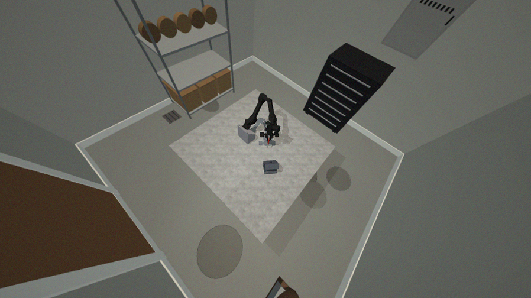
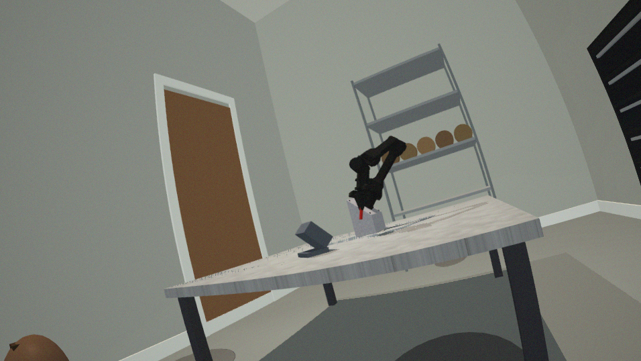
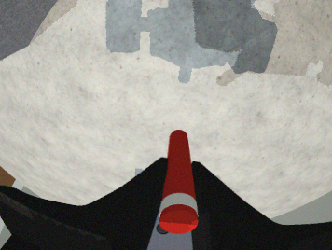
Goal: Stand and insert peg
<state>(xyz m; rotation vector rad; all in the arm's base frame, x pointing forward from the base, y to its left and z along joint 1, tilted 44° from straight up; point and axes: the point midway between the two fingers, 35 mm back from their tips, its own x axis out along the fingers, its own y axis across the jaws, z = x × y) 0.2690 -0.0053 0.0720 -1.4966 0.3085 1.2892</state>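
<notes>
My gripper tip is 180 mm to the left of the panel, 170 mm short of it and 50 mm above it. The rest, counted from my gripper tip: red peg: 20 mm above.
</notes>
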